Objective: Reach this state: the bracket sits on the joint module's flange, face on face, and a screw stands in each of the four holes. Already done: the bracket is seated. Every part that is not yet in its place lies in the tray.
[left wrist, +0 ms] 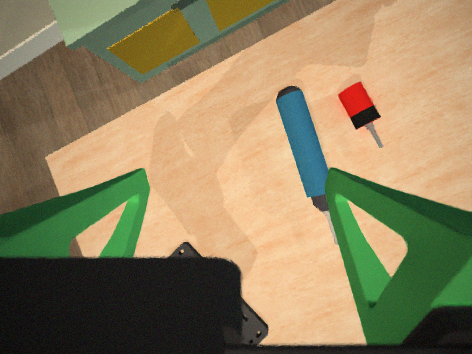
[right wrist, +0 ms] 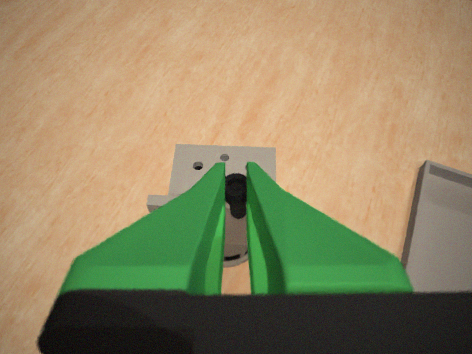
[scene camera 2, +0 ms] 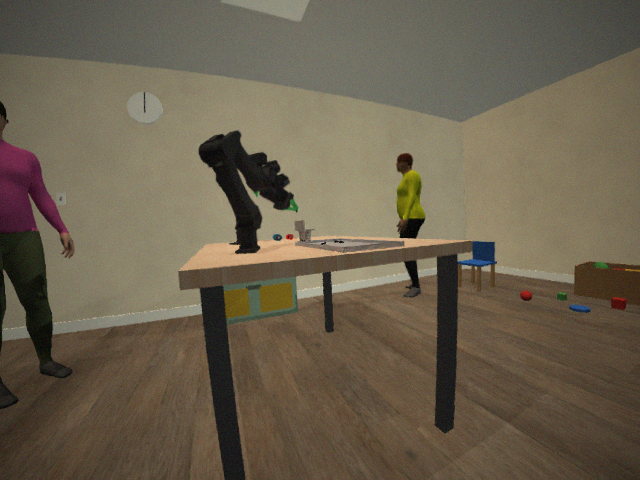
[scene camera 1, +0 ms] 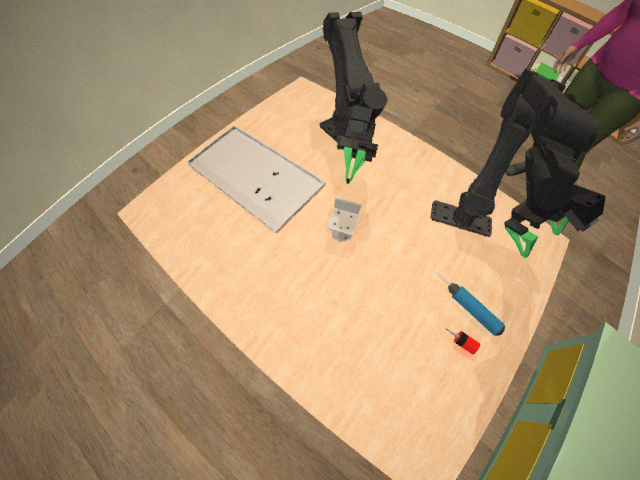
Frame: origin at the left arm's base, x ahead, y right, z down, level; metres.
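Seen in the pictures: left gripper, fingertip midpoint: [left wrist: 237, 178] [scene camera 2: 264, 198] [scene camera 1: 540, 245]; right gripper, fingertip midpoint: [right wrist: 235, 177] [scene camera 2: 297, 209] [scene camera 1: 347, 181]; left arm's base, origin of the base link: [scene camera 1: 461, 219]; right arm's base, origin of the base link: [scene camera 2: 249, 250].
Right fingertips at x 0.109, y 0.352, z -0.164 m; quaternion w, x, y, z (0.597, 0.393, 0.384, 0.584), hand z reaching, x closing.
Offsets run from my right fingertips to a thing's top centre. "spot": to the spot under its first point.
My right gripper [scene camera 1: 348, 179] [right wrist: 235, 177] is shut on a black screw @(dx -0.005, dy +0.001, dz -0.003 m) [right wrist: 237, 192], held above and to one side of the bracket. The grey bracket [scene camera 1: 342, 220] [scene camera 2: 300, 227] [right wrist: 187, 175] sits on the joint module @(dx +0.050, dy -0.010, dz +0.100 m) [scene camera 1: 340, 237] [right wrist: 236, 257]; the holes I can see look empty, and the fingers hide part of it in the right wrist view. Three black screws @(dx -0.084, dy +0.239, dz +0.149 m) [scene camera 1: 275, 173] @(dx -0.006, dy +0.268, dz +0.149 m) [scene camera 1: 257, 190] @(dx +0.012, dy +0.226, dz +0.149 m) [scene camera 1: 267, 198] lie in the grey tray @(dx -0.070, dy +0.316, dz +0.148 m) [scene camera 1: 300, 207] [right wrist: 416, 215]. My left gripper [scene camera 1: 542, 238] [left wrist: 237, 178] is open and empty, high above the table at the right.
A blue screwdriver @(spot: dx +0.181, dy -0.407, dz +0.127 m) [scene camera 1: 476, 310] [left wrist: 302, 142] lies at the right of the table in scene camera 1. A small red driver @(dx +0.258, dy -0.382, dz +0.130 m) [scene camera 1: 467, 343] [left wrist: 357, 100] lies beside it. The left arm's black base plate [scene camera 1: 445, 212] is right of the bracket. A green cabinet [scene camera 1: 594, 413] stands past the table edge.
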